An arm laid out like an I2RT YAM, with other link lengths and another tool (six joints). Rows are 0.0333 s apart.
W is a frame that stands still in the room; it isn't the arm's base.
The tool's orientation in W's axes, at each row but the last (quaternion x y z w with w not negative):
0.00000, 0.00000, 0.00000, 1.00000
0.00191, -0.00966, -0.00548, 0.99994
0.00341, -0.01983, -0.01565, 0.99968
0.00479, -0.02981, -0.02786, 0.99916
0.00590, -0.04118, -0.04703, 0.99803
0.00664, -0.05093, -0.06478, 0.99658
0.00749, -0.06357, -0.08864, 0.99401
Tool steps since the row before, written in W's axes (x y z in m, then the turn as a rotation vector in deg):
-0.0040, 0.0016, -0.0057, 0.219, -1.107, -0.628
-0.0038, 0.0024, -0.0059, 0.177, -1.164, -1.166
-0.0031, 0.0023, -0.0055, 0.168, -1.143, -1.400
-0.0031, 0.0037, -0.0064, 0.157, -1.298, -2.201
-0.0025, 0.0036, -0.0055, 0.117, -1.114, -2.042
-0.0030, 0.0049, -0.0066, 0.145, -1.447, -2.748
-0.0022, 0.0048, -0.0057, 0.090, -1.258, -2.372
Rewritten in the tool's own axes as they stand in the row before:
-0.0040, 0.0016, -0.0057, 0.219, -1.107, -0.628
-0.0039, 0.0023, -0.0058, 0.167, -1.167, -1.165
-0.0034, 0.0022, -0.0054, 0.148, -1.148, -1.398
-0.0037, 0.0035, -0.0062, 0.099, -1.312, -2.196
-0.0033, 0.0033, -0.0053, 0.054, -1.130, -2.036
-0.0043, 0.0043, -0.0063, 0.054, -1.471, -2.739
-0.0037, 0.0042, -0.0054, 0.014, -1.284, -2.360

